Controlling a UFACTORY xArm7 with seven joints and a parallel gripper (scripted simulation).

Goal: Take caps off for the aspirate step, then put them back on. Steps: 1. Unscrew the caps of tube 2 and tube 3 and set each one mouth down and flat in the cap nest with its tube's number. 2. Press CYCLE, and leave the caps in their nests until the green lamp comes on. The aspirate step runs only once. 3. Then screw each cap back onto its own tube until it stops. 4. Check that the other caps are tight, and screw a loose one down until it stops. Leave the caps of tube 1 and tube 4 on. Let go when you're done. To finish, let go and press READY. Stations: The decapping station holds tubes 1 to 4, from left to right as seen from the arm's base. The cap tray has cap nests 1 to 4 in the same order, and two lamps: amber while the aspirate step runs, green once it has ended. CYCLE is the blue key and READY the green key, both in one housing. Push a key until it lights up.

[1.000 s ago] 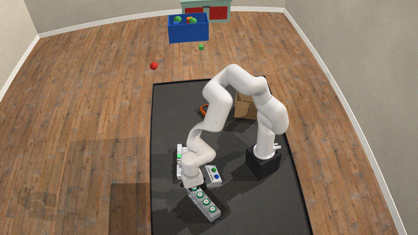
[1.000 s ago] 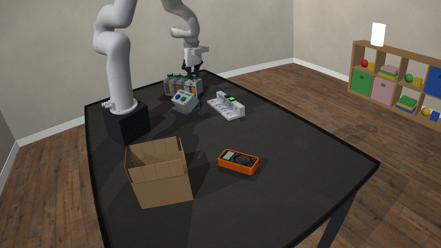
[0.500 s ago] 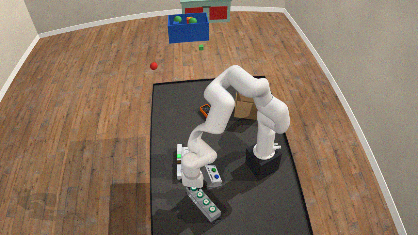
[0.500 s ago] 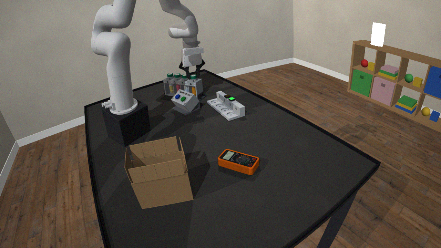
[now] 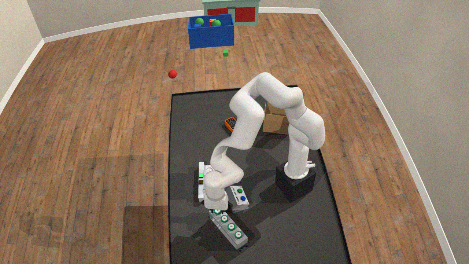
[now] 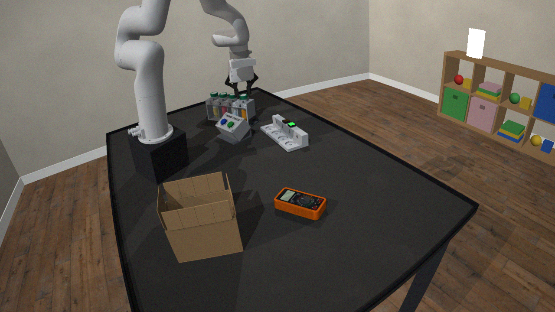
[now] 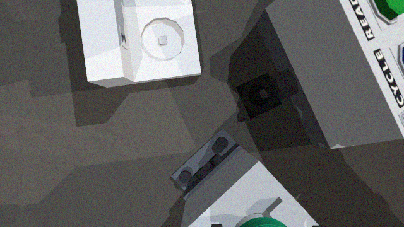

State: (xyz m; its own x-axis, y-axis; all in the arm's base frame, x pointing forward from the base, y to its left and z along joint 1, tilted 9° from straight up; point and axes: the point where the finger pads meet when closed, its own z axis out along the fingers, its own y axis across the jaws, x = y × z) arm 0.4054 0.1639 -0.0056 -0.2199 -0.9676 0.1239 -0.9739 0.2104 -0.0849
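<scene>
Now: hand 2 cm above the cap. From my hand the other things lie so: blue key (13 cm behind, 8 cm to the right, 7 cm below); then green key (12 cm behind, 12 cm to the right, 7 cm below); then key housing (11 cm behind, 10 cm to the right, 8 cm below).
</scene>
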